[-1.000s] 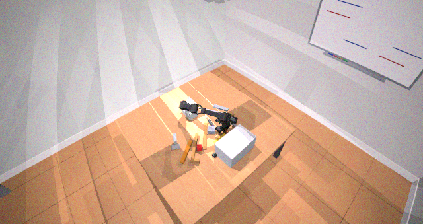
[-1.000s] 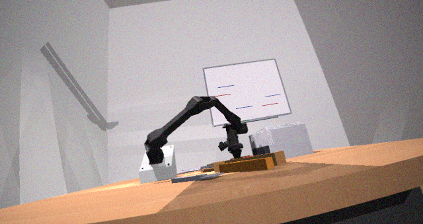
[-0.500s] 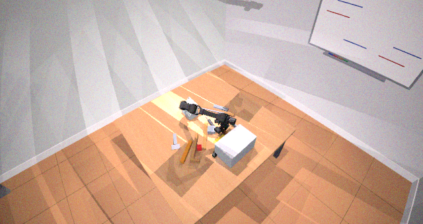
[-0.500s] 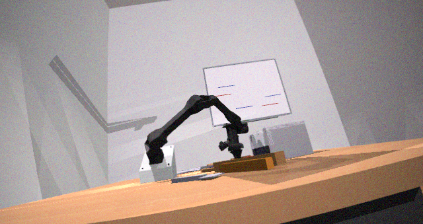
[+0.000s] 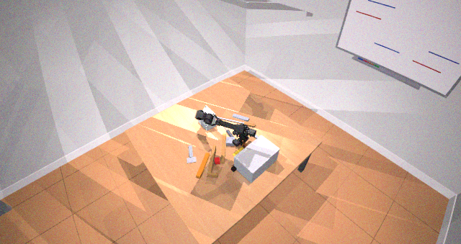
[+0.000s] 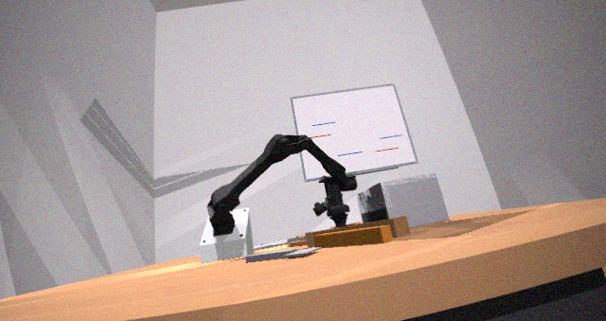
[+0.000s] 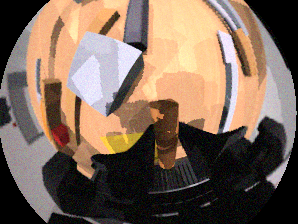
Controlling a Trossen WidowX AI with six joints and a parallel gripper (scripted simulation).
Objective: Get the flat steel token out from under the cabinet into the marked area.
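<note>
Right now the grey block is 8 cm behind my gripper tip, 7 cm to the right of it and 1 cm above it. From my gripper tip the other things lie so: thin wooden stick: 7 cm behind, 15 cm to the right; red block: 1 cm ahead, 27 cm to the right, 1 cm above; grey bar: 26 cm behind, 19 cm to the left.
</note>
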